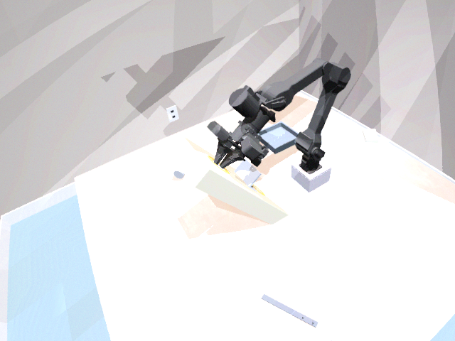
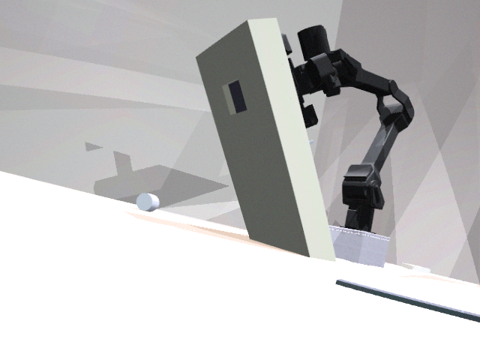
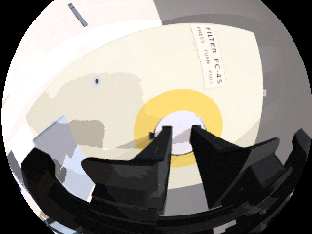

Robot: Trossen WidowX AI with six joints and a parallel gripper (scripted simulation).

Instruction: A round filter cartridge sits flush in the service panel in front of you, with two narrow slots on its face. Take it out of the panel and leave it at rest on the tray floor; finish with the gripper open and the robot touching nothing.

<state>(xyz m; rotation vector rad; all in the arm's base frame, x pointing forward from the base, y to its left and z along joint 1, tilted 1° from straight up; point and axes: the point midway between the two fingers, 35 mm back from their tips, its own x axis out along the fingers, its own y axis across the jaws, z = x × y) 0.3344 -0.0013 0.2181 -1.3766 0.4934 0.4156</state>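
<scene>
The grey hatch flap is 10 cm behind my gripper tip and 9 cm below it. From my gripper tip the other things lie so: round filter cartridge 1 cm ahead, 1 cm below; service panel 4 cm behind, 8 cm below; blue tray 43 cm behind, 28 cm to the right, 25 cm below.
</scene>
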